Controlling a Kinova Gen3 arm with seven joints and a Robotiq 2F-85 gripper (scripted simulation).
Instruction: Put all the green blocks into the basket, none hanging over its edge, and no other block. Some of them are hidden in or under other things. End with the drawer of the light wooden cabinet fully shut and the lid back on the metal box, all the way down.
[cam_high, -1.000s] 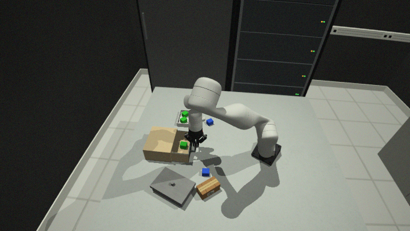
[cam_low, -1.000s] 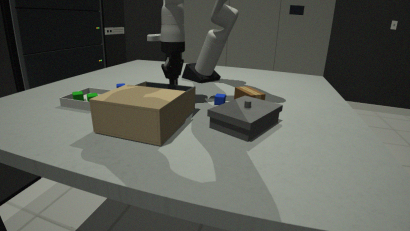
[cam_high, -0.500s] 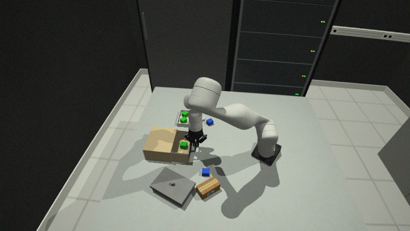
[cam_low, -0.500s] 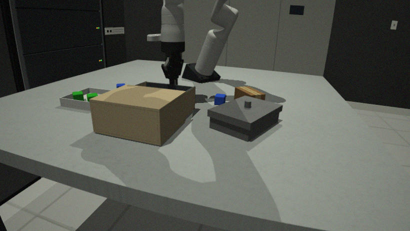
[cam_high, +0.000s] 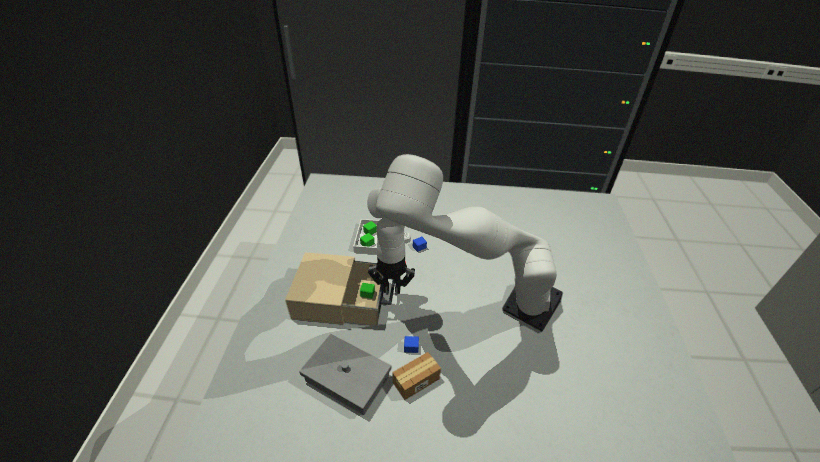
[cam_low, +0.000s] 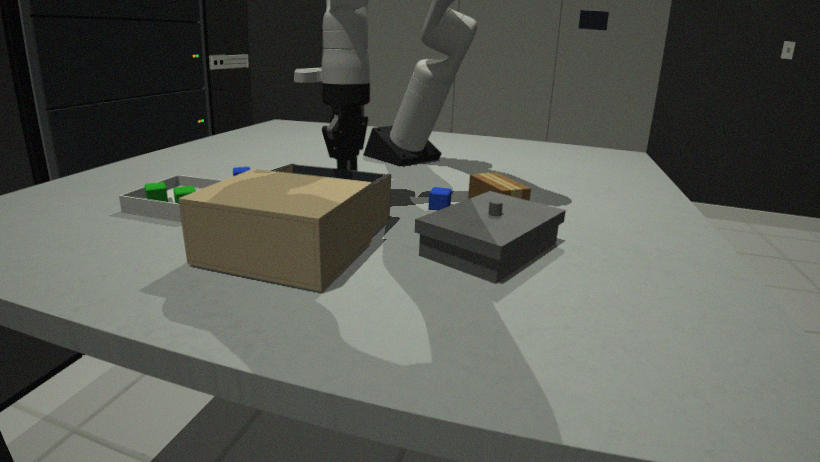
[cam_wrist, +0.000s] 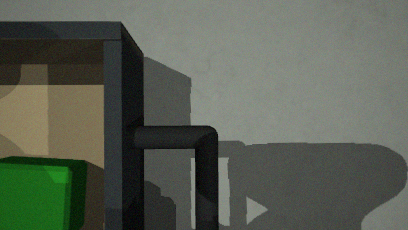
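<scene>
My gripper is now 90 mm short of the cabinet drawer, 10 mm to the right of it and 30 mm above it. Also, from my hand: light wooden cabinet (150 mm ahead, 20 mm to the left, 30 mm below); then red block (20 mm ahead, 160 mm to the right, 50 mm below); then small cardboard box (130 mm behind, 230 mm to the left, 30 mm below).
</scene>
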